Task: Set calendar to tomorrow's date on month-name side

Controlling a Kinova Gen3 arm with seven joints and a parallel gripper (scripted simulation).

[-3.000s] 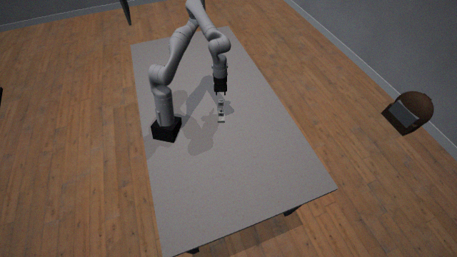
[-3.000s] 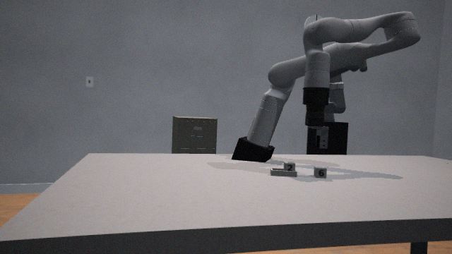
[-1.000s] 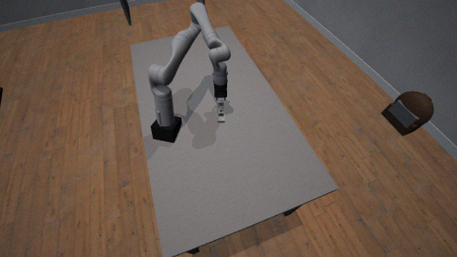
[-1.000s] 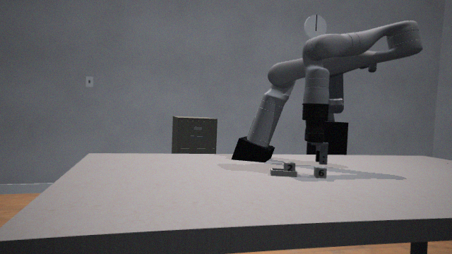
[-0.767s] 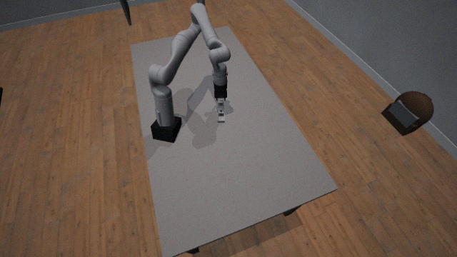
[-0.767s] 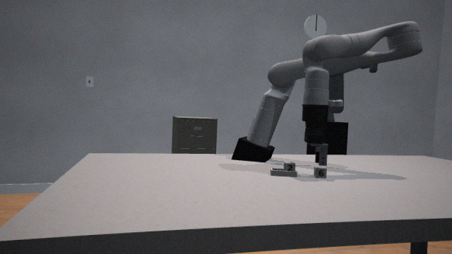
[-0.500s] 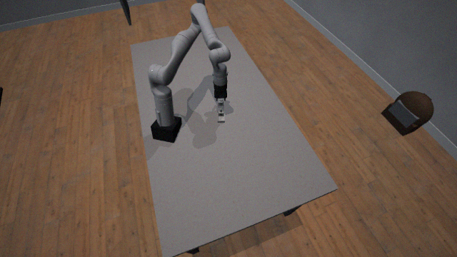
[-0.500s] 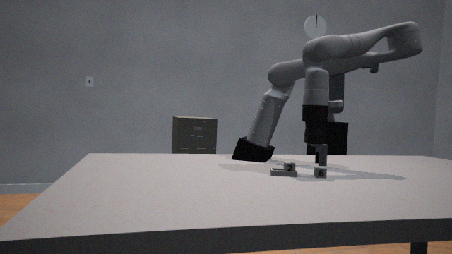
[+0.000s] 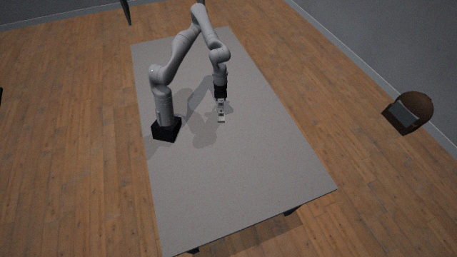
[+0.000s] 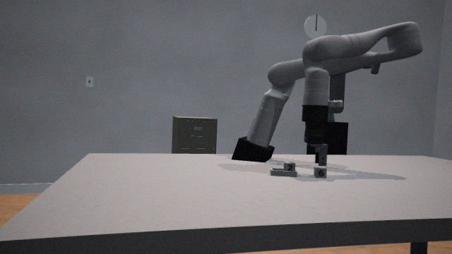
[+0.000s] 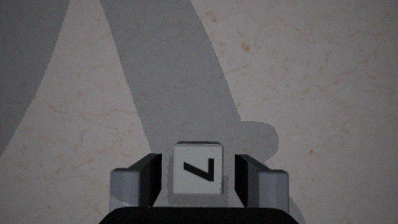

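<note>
Right now the digit cube is 40 mm below my hand. The rest, counted from my hand: calendar tray: 50 mm behind, 100 mm to the right, 50 mm below.
</note>
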